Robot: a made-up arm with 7 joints.
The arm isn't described. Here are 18 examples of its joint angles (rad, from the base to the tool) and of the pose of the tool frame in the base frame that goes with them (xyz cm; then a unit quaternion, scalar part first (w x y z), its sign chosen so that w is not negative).
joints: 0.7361 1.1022 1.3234 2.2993 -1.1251 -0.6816 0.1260
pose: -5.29 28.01 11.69 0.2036 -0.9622 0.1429 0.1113
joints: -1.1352 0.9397 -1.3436 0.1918 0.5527 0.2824 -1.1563
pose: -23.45 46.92 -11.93 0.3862 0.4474 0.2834 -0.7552
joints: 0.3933 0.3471 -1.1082 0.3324 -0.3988 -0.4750 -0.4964
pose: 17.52 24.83 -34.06 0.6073 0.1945 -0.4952 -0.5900
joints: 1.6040 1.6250 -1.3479 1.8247 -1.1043 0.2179 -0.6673
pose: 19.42 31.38 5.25 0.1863 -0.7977 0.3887 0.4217
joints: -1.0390 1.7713 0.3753 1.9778 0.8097 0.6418 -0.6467
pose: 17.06 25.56 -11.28 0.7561 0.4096 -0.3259 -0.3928
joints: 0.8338 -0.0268 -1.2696 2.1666 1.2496 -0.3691 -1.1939
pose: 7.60 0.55 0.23 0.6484 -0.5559 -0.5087 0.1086
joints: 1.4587 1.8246 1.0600 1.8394 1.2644 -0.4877 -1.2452
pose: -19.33 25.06 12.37 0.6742 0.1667 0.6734 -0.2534
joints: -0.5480 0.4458 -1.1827 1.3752 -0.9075 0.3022 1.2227
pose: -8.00 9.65 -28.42 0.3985 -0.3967 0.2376 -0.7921
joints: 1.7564 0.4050 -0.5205 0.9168 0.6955 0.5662 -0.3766
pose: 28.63 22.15 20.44 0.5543 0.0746 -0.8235 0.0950
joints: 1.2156 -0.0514 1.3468 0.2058 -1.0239 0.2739 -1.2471
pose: 37.11 19.97 -12.72 0.7328 0.4561 -0.2906 0.4131
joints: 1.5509 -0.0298 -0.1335 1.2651 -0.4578 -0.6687 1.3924
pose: 24.78 14.24 19.83 0.0289 -0.2490 0.6232 0.7408
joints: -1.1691 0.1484 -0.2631 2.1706 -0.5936 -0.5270 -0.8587
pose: 0.73 14.00 -18.31 0.6333 0.2056 -0.7460 0.0082
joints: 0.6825 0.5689 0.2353 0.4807 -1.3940 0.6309 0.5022
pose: 26.41 39.62 -17.16 0.8701 0.4498 0.0241 -0.2001
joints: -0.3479 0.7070 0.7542 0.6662 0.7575 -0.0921 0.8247
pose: 2.07 47.29 -22.69 0.7847 0.0277 -0.5800 0.2169
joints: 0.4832 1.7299 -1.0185 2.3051 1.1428 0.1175 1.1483
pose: 13.38 23.40 -7.48 0.6169 -0.5334 -0.1843 -0.5486
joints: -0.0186 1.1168 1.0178 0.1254 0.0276 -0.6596 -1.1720
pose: 1.13 54.05 -15.22 0.1614 0.8114 -0.3179 0.4632
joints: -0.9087 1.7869 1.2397 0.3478 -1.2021 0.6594 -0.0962
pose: 13.27 53.54 7.32 0.3420 0.8756 0.3026 -0.1571
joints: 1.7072 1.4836 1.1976 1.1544 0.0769 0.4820 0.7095
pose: -16.74 45.89 4.94 0.0453 -0.2913 0.8973 -0.3286
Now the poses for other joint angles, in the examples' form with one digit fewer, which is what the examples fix.
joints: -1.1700 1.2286 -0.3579 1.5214 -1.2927 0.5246 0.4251
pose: -4.6 33.1 -23.8 0.342 0.191 0.230 -0.891
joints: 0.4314 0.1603 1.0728 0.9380 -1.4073 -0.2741 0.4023
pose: 19.2 37.6 -21.9 0.831 0.349 -0.385 -0.201
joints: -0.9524 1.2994 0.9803 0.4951 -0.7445 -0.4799 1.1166
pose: 1.9 55.5 -5.6 0.868 0.103 0.225 -0.430
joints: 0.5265 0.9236 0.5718 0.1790 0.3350 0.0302 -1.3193
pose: 13.8 50.2 -17.4 0.376 0.666 -0.089 0.638
